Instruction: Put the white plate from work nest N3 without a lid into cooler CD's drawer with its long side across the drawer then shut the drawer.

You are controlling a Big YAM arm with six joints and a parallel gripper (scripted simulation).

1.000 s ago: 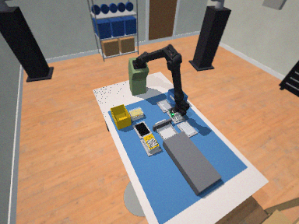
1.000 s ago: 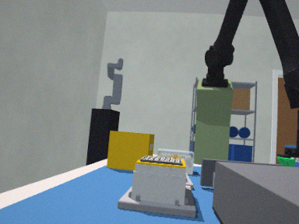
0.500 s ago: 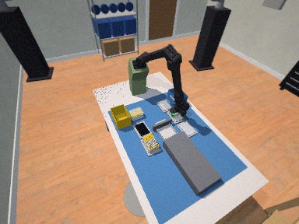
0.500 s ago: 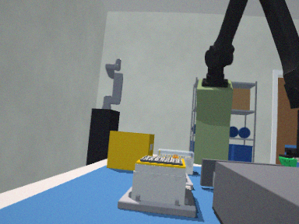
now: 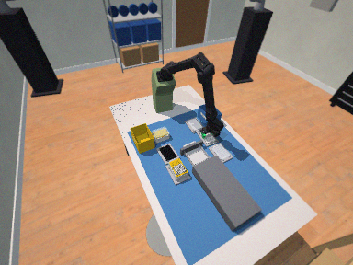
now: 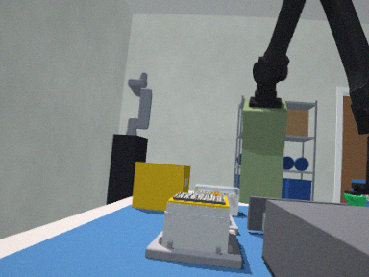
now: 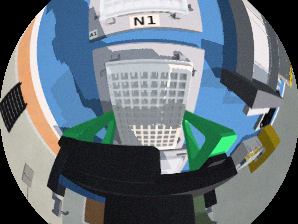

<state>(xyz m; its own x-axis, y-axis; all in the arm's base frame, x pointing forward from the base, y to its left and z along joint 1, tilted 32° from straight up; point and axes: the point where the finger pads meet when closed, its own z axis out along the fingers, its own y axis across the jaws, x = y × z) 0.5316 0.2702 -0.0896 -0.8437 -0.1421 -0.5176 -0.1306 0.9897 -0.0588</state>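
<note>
Now: hand right at the white plate. Also, from my hand: grey cooler CD (34 cm ahead, 12 cm to the right, 1 cm above); then drawer (21 cm ahead, 15 cm to the right); then blue bin (20 cm behind, 10 cm to the left, 2 cm above).
</note>
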